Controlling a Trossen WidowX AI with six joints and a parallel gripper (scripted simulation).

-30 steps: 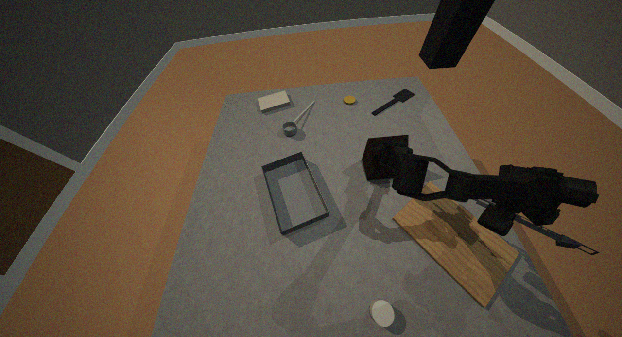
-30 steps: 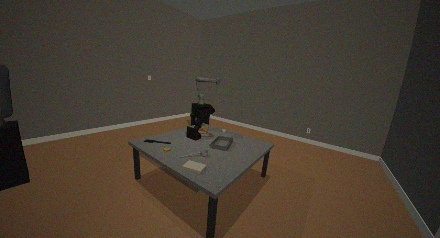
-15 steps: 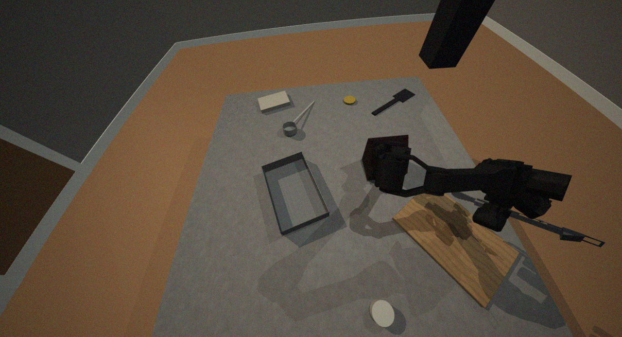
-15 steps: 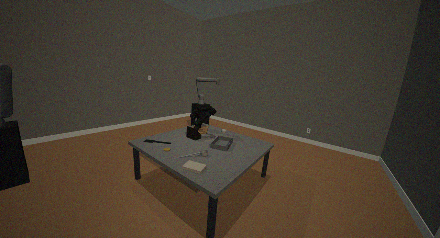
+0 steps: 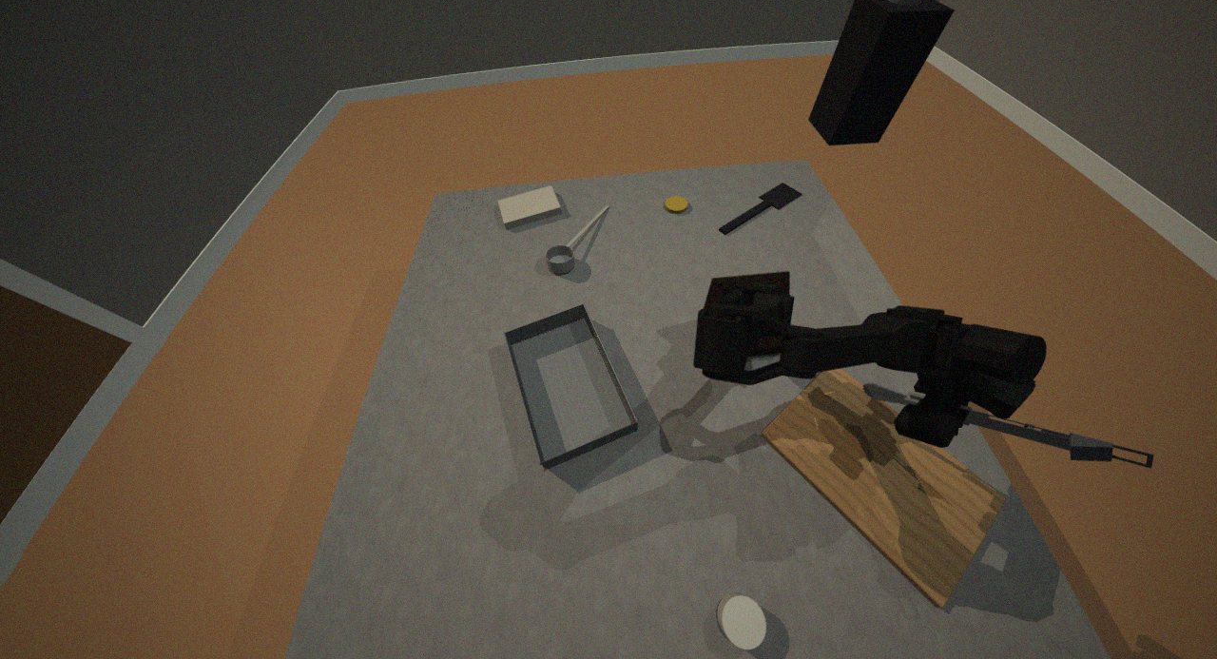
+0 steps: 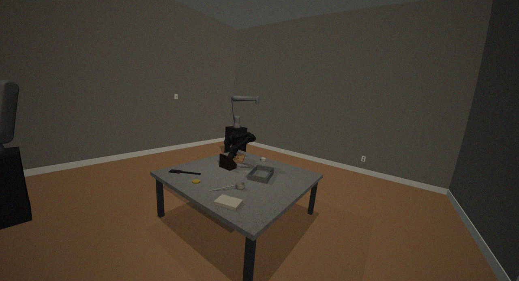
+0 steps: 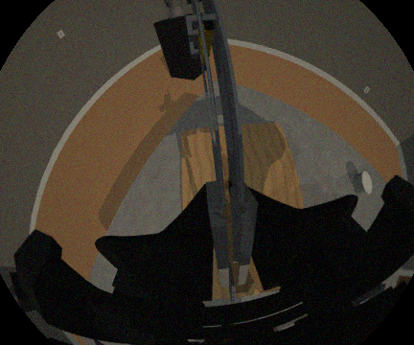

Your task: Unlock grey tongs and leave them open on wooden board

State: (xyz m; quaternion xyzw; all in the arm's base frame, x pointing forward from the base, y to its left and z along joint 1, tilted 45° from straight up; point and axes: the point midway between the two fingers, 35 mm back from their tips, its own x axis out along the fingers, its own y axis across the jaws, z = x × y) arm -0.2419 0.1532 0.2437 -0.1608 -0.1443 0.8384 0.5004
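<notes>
My gripper tip is 50 mm short of the wooden board, 20 mm to the right of it and 150 mm above it. Round my gripper tip: black spatula: 30 mm ahead, 720 mm to the right, 150 mm below; dark roasting tin: 630 mm ahead, 200 mm to the right, 130 mm below; white disc: 360 mm ahead, 220 mm to the left, 140 mm below.
</notes>
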